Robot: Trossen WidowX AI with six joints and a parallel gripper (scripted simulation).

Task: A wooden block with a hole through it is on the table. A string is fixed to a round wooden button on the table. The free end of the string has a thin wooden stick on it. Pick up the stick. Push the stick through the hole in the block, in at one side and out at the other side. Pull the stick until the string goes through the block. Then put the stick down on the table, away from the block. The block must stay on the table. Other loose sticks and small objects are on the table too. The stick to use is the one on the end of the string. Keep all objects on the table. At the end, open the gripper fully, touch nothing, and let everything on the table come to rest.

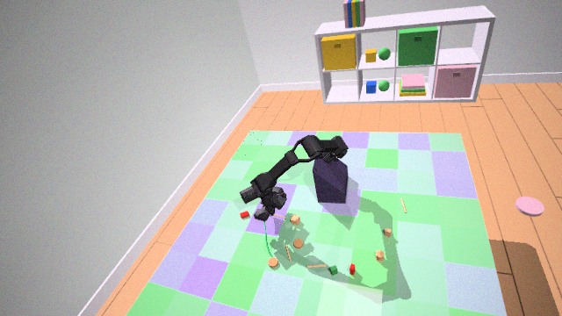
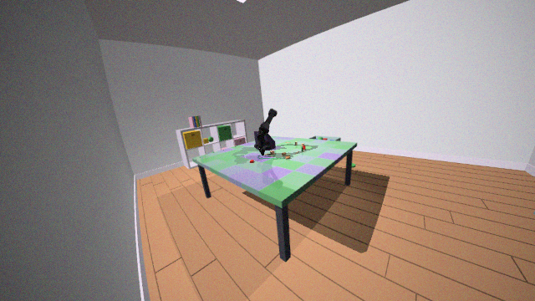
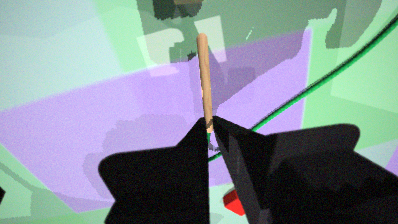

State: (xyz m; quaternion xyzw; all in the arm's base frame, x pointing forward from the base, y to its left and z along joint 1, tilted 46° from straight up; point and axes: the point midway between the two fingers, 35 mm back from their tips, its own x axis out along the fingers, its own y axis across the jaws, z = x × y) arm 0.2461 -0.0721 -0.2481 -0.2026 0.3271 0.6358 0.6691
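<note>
Now: gripper tip 2 cm short of the wooden block and 11 cm to the right of it. Also, from my gripper tip: wooden cylinder 15 cm ahead, 47 cm to the left; green block 24 cm ahead, 31 cm to the left.
</note>
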